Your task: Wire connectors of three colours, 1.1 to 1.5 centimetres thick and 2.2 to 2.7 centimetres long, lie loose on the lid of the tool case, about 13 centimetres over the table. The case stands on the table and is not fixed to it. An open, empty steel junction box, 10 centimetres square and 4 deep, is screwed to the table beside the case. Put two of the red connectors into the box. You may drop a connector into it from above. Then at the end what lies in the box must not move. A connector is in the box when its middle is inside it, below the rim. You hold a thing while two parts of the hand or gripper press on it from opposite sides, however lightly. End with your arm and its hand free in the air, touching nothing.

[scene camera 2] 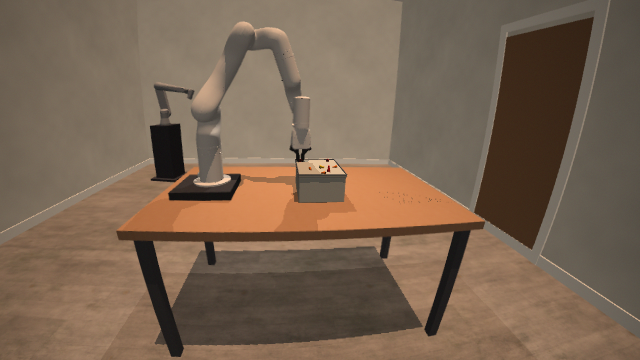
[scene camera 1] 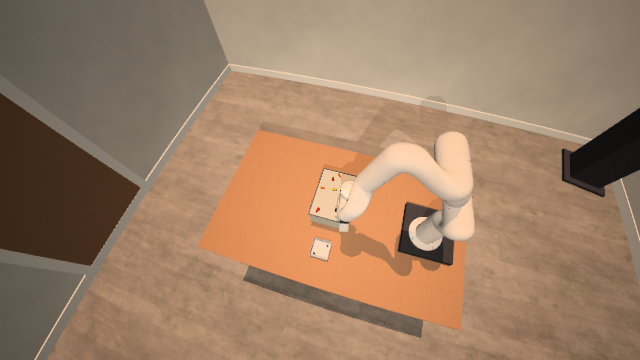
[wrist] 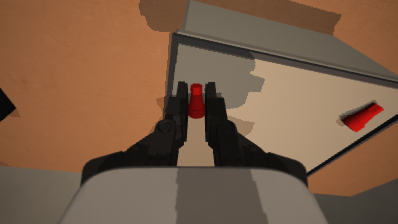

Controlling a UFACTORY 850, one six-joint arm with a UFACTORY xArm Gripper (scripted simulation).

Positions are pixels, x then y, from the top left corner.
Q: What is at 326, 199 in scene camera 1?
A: A tool case.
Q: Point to a tool case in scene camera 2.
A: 315, 186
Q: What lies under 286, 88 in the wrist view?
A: A tool case.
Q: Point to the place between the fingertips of my gripper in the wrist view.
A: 196, 95
